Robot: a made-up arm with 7 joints. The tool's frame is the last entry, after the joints. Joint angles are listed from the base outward. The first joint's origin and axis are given. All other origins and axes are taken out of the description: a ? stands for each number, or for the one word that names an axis. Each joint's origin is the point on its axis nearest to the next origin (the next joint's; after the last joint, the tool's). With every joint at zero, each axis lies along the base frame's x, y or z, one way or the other. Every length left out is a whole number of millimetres.
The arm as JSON. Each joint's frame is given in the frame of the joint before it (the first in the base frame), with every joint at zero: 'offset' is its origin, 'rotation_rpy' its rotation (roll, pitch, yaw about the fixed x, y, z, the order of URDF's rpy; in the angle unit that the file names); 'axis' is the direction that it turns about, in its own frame. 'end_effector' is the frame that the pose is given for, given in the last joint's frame.
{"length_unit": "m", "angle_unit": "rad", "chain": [
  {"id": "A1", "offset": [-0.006, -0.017, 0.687], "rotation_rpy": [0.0, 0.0, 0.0], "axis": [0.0, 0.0, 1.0]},
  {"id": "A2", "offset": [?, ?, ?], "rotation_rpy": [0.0, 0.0, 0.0], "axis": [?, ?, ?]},
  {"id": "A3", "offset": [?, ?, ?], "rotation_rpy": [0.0, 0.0, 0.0], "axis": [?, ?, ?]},
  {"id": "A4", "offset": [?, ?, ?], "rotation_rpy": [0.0, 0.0, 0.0], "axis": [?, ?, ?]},
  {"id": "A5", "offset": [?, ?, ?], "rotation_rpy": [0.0, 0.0, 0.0], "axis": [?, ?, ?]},
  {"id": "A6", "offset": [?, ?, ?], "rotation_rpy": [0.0, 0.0, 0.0], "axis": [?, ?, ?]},
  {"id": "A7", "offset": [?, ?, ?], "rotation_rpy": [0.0, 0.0, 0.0], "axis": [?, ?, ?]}
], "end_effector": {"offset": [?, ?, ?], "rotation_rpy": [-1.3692, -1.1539, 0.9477]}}
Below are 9 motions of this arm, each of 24 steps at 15 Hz.
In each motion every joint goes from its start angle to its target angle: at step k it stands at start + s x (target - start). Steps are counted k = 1, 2, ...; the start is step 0. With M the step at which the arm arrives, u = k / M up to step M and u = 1 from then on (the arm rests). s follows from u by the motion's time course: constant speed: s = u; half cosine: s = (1 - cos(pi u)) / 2; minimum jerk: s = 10 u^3 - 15 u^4 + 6 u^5.
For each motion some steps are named. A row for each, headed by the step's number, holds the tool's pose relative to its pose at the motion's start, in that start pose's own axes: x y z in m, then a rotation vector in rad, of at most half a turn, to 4 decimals.
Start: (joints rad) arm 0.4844 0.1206 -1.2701 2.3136 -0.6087 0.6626 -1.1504
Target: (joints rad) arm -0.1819 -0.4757 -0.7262 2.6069 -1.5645 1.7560 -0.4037
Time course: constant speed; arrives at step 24
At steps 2, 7, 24:
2: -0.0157 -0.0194 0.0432 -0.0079 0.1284 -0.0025
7: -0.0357 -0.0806 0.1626 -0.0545 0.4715 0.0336
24: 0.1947 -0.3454 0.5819 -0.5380 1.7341 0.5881

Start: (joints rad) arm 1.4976 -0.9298 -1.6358 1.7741 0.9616 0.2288 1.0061
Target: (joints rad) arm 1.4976 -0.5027 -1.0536 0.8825 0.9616 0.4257 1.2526
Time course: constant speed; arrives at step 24
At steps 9, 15, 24:
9: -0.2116 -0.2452 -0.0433 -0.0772 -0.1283 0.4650
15: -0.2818 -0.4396 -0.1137 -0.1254 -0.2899 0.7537
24: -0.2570 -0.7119 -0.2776 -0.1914 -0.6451 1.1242

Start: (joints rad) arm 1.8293 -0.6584 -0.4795 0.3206 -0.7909 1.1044 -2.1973
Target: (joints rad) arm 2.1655 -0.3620 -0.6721 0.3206 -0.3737 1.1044 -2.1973
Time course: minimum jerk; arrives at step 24
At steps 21, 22, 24:
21: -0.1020 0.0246 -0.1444 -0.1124 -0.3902 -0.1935
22: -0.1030 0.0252 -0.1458 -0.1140 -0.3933 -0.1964
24: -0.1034 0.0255 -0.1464 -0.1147 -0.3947 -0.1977

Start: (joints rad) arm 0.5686 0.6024 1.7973 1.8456 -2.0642 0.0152 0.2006
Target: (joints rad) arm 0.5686 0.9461 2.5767 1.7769 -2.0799 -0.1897 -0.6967
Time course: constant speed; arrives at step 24
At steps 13, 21, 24:
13: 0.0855 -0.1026 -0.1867 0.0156 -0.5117 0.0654
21: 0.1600 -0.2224 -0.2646 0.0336 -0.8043 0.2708
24: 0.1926 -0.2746 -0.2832 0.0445 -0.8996 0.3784

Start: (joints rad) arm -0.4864 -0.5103 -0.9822 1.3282 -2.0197 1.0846 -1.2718
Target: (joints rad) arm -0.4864 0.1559 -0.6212 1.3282 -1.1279 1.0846 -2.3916
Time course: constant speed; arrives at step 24
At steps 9, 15, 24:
9: 0.1050 -0.0935 -0.1009 0.3556 -0.3682 0.0668
15: 0.1903 -0.1276 -0.1808 0.6078 -0.6322 0.1304
24: 0.3346 -0.1296 -0.3054 0.9931 -1.0558 0.2485

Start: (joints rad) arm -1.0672 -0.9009 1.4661 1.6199 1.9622 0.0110 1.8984
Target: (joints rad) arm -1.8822 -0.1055 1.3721 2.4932 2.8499 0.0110 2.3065
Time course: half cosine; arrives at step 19
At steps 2, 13, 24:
2: 0.0016 0.0101 0.0136 -0.0415 0.0379 -0.0068
13: 0.2642 0.2182 0.4399 -0.8153 1.2137 0.1912
24: 0.4189 0.2035 0.5533 -0.8783 1.5133 0.4528

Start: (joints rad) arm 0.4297 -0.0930 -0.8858 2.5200 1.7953 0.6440 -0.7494
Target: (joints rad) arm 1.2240 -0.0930 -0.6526 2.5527 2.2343 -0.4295 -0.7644
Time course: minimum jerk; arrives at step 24
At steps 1, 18, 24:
1: -0.0001 -0.0001 0.0001 -0.0009 -0.0002 -0.0004
18: -0.1019 -0.0524 0.2146 -1.2299 0.1310 0.0590
24: -0.1029 -0.0461 0.2515 -1.3508 0.1954 0.1388

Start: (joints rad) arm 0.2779 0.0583 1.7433 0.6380 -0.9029 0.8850 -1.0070
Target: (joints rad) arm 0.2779 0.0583 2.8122 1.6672 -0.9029 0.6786 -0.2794
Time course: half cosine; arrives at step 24
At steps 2, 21, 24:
2: 0.0105 -0.0116 -0.0043 -0.0141 -0.0060 0.0247
21: 0.9229 -0.1257 0.0477 -0.8816 -1.1315 0.6976
24: 0.9550 -0.1109 0.0698 -0.9107 -1.1996 0.6838

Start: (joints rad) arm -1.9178 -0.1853 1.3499 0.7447 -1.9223 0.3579 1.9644
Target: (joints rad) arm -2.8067 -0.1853 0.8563 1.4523 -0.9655 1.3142 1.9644
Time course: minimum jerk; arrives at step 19
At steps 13, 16, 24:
13: -0.1481 -0.7096 -0.4481 -1.6769 -0.2275 1.4295
16: -0.0714 -0.8600 -0.4445 -1.9677 -0.2619 1.6723
24: -0.0528 -0.8866 -0.4413 -2.0257 -0.2681 1.7170

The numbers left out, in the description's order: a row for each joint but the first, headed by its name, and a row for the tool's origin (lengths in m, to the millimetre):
A2: xyz -0.026 -0.003 0.0, axis 0.0 1.0 0.0
A3: xyz -0.02 0.0 0.184, axis 0.0 0.0 1.0
A4: xyz 0.058 0.001 0.0, axis 0.0 -1.0 0.0
A5: xyz 0.14 0.0 -0.536, axis 0.0 0.0 -1.0
A6: xyz 0.022 0.013 0.0, axis 0.0 1.0 0.0
A7: xyz 0.102 0.0 -0.102, axis 0.0 0.0 -1.0
tool: xyz 0.0 0.005 0.0

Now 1 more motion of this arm.
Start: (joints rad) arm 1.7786 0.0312 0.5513 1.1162 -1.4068 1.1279 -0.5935
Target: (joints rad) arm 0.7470 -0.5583 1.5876 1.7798 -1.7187 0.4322 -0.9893
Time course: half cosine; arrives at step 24
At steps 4, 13, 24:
4: -0.0001 -0.0533 0.0144 -0.0438 -0.0217 0.0761
13: 0.1127 -0.3417 0.1061 -0.0632 -0.1317 0.7535
24: 0.2718 -0.3887 0.0315 0.3070 -0.2780 1.2876

